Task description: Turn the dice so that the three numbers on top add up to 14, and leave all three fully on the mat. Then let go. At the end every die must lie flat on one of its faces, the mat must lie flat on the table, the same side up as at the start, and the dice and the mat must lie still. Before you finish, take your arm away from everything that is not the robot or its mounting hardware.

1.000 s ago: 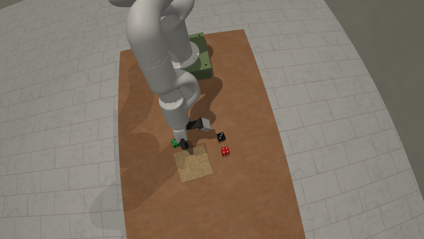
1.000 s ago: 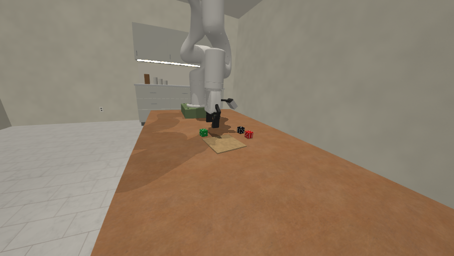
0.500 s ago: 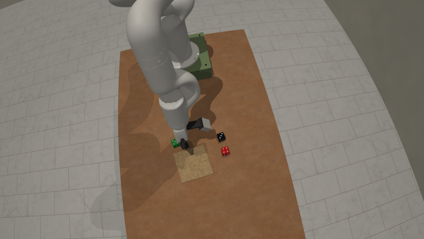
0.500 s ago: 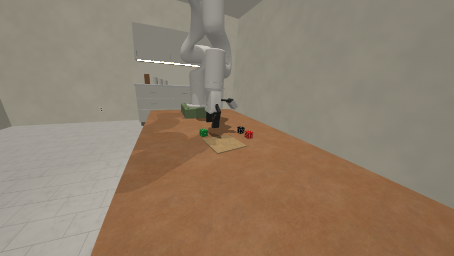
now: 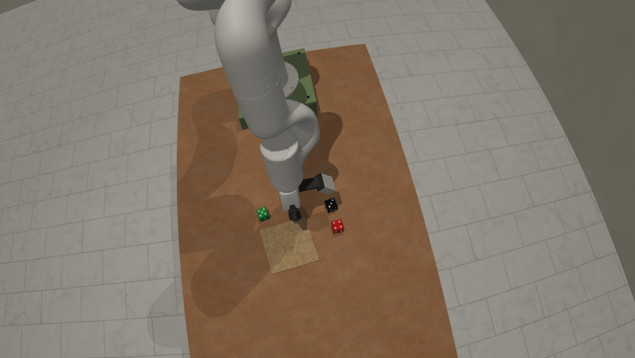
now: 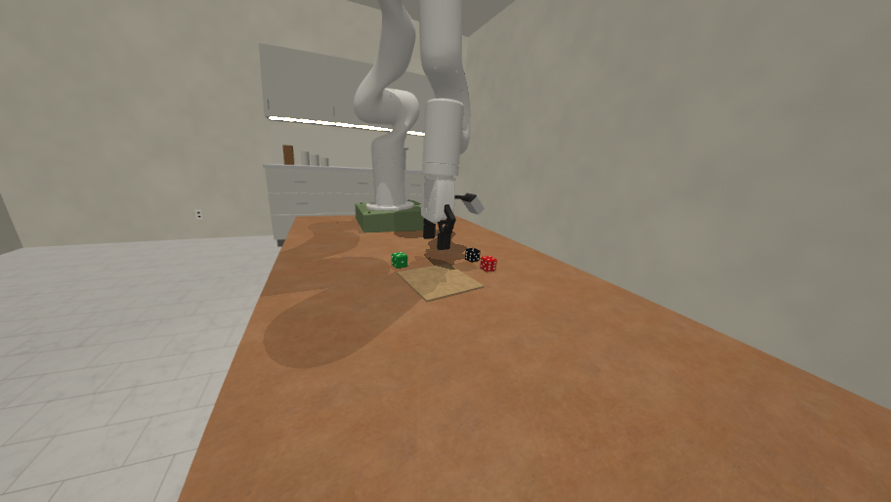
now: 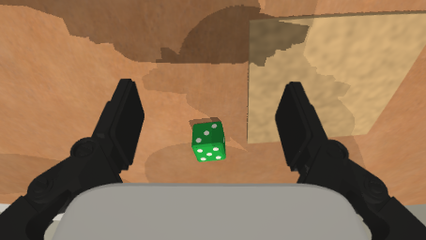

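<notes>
Now: hand 2 cm short of the black die, 11 cm to the right of it and 4 cm above it. Also, from my hand: green die 1 cm behind, 9 cm to the right, 4 cm below; then tan square mat 10 cm ahead, 4 cm to the right, 6 cm below; then red die 9 cm ahead, 10 cm to the left, 4 cm below.
</notes>
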